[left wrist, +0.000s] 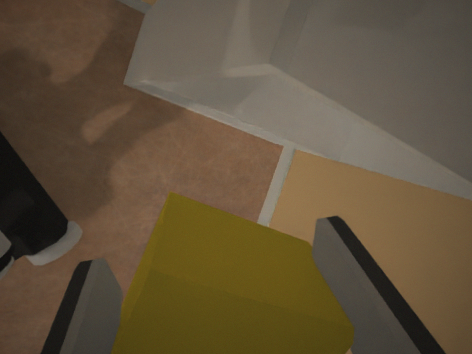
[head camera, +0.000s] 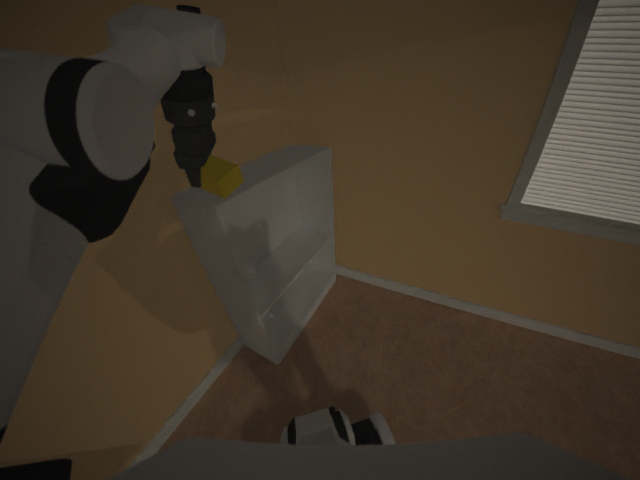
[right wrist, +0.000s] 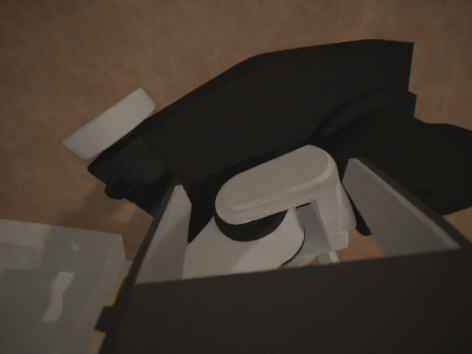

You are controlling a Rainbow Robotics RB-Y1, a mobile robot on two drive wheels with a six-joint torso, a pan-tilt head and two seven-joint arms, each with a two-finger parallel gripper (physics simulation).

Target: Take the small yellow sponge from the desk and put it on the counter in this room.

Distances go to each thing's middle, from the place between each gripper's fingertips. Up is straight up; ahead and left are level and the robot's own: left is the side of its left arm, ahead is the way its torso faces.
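Labels:
Small yellow sponge (head camera: 220,177): my right hand 790 mm below it, 550 mm short of it, 480 mm to the right of it.
My left gripper: 40 mm to the left of the small yellow sponge, 10 mm past it. By its middle, the sponge is nearer to my left gripper than to my right hand.

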